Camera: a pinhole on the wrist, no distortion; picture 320 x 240 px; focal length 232.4 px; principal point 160.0 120.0 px. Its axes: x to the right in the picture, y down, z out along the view. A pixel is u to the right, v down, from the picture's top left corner.
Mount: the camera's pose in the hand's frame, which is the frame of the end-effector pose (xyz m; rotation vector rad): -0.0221 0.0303 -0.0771 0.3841 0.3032 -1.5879
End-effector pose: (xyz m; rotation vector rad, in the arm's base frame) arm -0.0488 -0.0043 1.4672 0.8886 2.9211 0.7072
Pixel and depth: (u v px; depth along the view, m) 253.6 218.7 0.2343
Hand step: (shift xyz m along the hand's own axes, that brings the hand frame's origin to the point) 0.0602 -0.1591 0.0991
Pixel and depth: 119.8 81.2 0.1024
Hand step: -0.0446 0.0042 0.0224
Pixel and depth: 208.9 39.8 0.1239
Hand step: -0.0729 -0.0431 0.0223
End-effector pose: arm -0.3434 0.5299 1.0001 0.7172 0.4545 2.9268
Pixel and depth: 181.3 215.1 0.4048
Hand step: 0.1180 -0.1825 0.2804
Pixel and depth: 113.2 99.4 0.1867
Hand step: -0.0484 -0.0132 0.1072
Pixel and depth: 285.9 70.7 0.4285
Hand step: -0.1457 -0.3551 0.2091
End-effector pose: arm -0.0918 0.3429 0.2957 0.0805 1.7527 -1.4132
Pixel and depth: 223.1 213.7 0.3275
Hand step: 0.0874 -0.1951 0.1871
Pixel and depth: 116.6 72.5 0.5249
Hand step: -0.1570 -0.0958 0.4353
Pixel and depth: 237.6 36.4 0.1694
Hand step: -0.0948 -0.0888 0.0499
